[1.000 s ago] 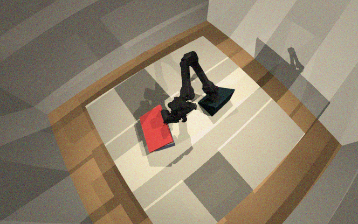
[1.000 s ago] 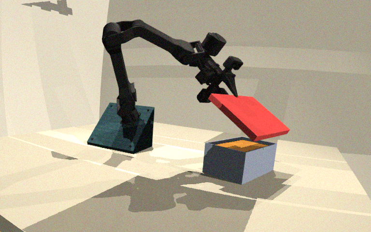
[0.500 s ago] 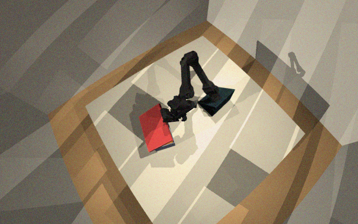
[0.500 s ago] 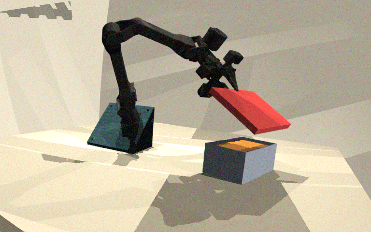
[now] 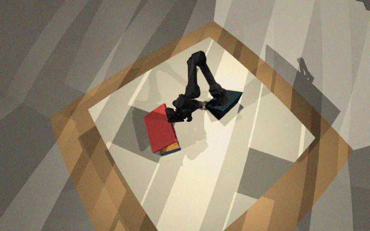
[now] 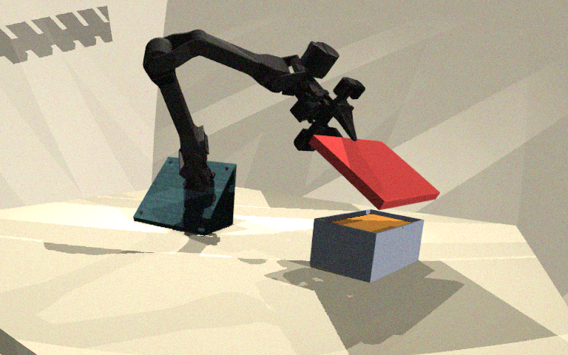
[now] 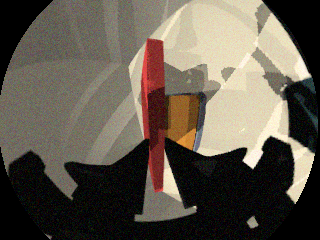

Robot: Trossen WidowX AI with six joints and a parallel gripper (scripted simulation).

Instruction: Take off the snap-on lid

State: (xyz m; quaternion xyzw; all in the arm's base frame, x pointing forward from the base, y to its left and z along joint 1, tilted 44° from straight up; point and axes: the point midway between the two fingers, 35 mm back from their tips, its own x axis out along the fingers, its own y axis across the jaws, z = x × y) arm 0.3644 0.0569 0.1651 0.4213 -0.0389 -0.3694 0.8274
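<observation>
Now: the red lid 7 cm ahead of my gripper tip, 3 cm to the right of it and 4 cm below it. Also, from my gripper tip: grey-blue storage box (6 cm ahead, 1 cm to the left, 19 cm below).
</observation>
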